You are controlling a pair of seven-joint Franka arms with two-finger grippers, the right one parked.
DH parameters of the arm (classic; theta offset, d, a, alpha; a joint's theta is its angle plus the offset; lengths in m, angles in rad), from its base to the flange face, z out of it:
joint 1: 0 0.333 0 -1.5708
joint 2: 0 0 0 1.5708
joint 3: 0 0.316 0.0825 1.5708
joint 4: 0 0 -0.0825 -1.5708
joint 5: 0 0.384 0 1.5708
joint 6: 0 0 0.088 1.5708
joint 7: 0 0.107 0 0
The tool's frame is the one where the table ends.
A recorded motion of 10 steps. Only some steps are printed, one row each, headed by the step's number.
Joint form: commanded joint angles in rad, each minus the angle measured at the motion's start. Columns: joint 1, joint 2, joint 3, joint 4, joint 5, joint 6, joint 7.
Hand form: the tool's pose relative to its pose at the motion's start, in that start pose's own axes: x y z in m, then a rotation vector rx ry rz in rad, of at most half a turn. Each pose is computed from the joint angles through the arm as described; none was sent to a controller.
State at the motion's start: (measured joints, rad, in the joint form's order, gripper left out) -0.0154 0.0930 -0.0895 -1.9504 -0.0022 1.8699 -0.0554
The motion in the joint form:
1: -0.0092 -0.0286 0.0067 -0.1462 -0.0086 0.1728 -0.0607
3: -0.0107 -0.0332 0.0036 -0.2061 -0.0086 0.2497 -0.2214
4: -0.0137 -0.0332 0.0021 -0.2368 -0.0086 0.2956 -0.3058
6: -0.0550 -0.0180 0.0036 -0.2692 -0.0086 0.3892 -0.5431
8: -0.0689 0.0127 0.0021 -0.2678 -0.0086 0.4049 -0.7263
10: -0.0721 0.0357 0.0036 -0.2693 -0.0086 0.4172 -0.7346
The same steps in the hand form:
1: -0.0103 0.0014 0.0393 -0.0090 0.0545 -0.0624
3: -0.0147 0.0034 0.0581 -0.0159 0.0751 -0.2190
4: -0.0166 0.0055 0.0683 -0.0216 0.0895 -0.2991
6: -0.0149 0.0266 0.0825 -0.0441 0.1315 -0.4966
8: -0.0112 0.0350 0.0965 -0.0512 0.1149 -0.6646
10: -0.0087 0.0359 0.1082 -0.0476 0.1029 -0.6716

